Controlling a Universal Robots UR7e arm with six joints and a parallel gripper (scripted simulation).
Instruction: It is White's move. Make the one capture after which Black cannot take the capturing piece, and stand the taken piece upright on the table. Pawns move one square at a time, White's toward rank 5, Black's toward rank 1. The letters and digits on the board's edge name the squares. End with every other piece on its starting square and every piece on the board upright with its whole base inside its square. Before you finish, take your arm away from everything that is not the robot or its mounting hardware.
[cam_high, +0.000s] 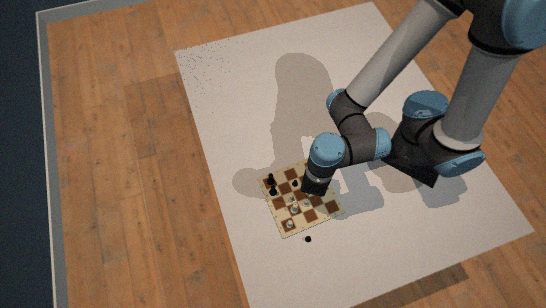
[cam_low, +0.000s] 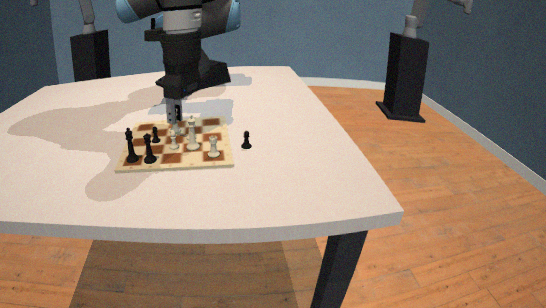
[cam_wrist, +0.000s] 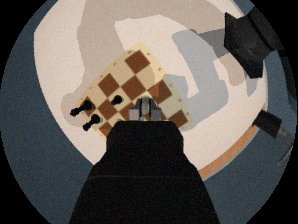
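Right now my hand is 40 mm short of the chessboard, 40 mm above it and 10 mm to the right of it. The rest, counted from my hand: tall white piece (70 mm ahead, 60 mm to the left, 10 mm below); white pawn (70 mm ahead, 30 mm below, 20 mm to the left).
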